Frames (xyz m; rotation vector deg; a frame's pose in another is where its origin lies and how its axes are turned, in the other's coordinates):
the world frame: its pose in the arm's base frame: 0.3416 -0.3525 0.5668 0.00 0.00 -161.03
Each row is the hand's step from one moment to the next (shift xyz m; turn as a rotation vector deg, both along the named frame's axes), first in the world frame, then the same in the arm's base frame.
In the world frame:
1: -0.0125 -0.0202 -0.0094 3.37 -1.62 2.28
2: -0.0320 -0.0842 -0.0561 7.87 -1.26 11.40
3: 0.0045 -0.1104 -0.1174 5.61 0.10 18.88
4: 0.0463 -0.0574 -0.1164 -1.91 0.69 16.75
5: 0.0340 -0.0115 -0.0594 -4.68 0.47 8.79
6: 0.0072 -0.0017 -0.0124 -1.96 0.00 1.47
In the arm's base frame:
1: 0.0053 0.0232 -0.0094 -3.71 0.44 2.28
2: 0.0029 0.0900 -0.0561 -7.85 -1.37 11.40
3: -0.0401 0.1029 -0.1174 -5.27 -1.92 18.88
4: -0.0624 0.0392 -0.1164 2.03 -0.03 16.75
5: -0.0359 -0.0002 -0.0594 4.58 1.08 8.79
6: -0.0074 -0.0007 -0.0124 1.85 0.64 1.47

